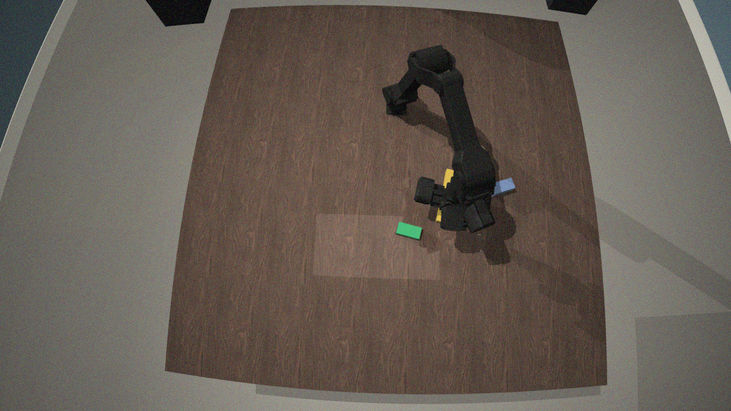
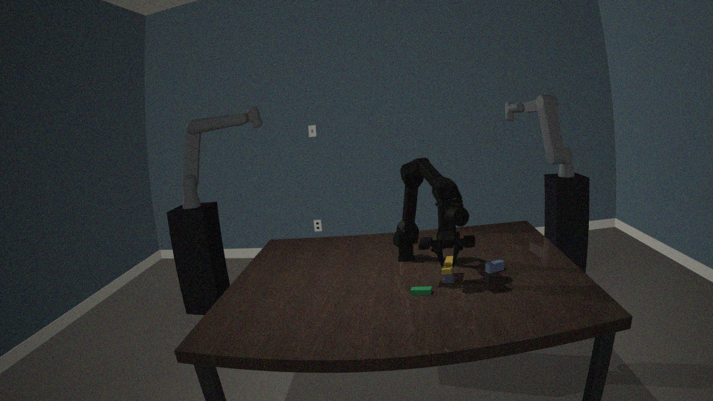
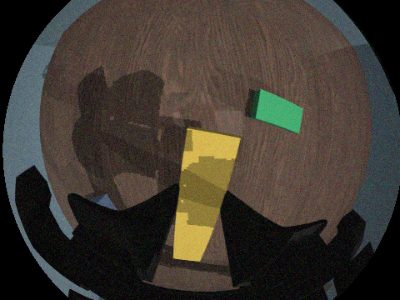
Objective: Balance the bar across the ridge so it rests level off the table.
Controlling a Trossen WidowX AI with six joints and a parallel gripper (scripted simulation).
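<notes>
Now: gripper tip 30 mm past the yellow bar and 10 mm to the right of it. Also, from my gripper tip: pale blue block: 180 mm to the left, 80 mm behind, 40 mm below; green block: 90 mm to the right, 60 mm ahead, 50 mm below.
</notes>
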